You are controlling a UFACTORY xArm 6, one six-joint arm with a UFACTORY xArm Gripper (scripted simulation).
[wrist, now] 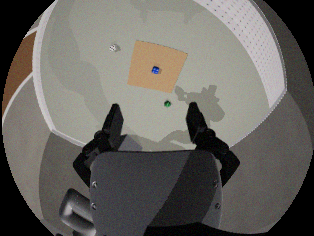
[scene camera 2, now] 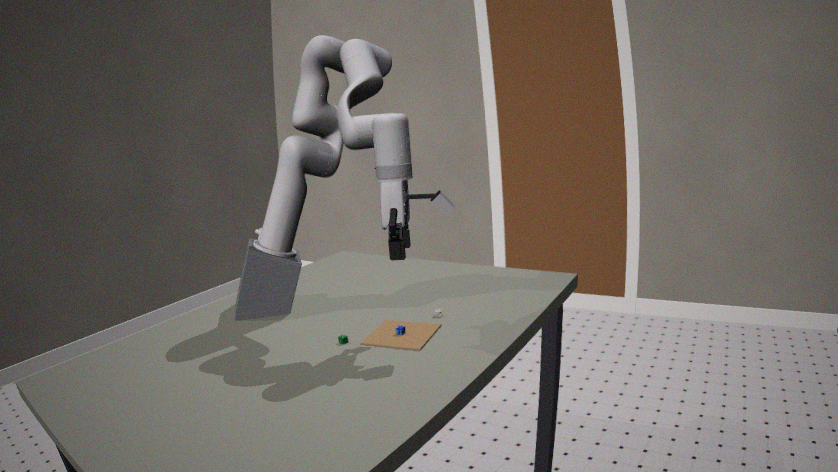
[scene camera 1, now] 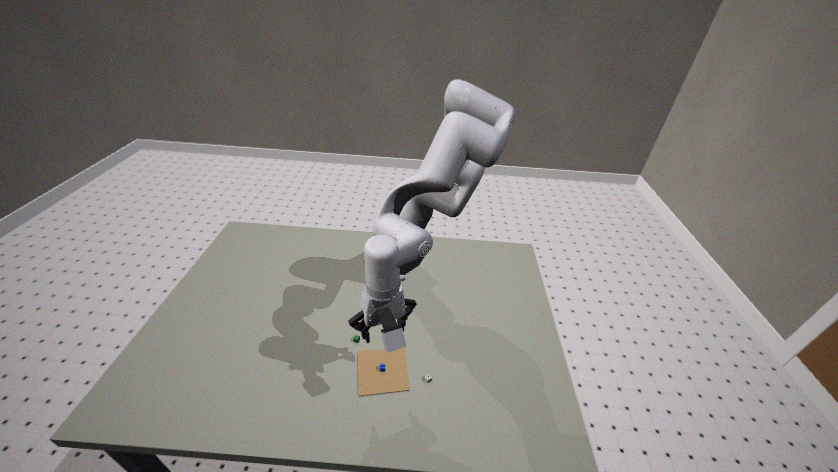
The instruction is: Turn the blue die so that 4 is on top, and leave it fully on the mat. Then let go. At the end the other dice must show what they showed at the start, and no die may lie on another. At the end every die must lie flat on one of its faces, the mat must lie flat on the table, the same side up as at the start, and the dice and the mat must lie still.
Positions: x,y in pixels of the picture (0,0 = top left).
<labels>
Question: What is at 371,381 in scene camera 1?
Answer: A tan mat.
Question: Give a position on a tan mat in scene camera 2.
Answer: At 417,334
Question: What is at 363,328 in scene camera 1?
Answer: My gripper.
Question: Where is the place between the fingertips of my gripper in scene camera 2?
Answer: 400,253
</labels>
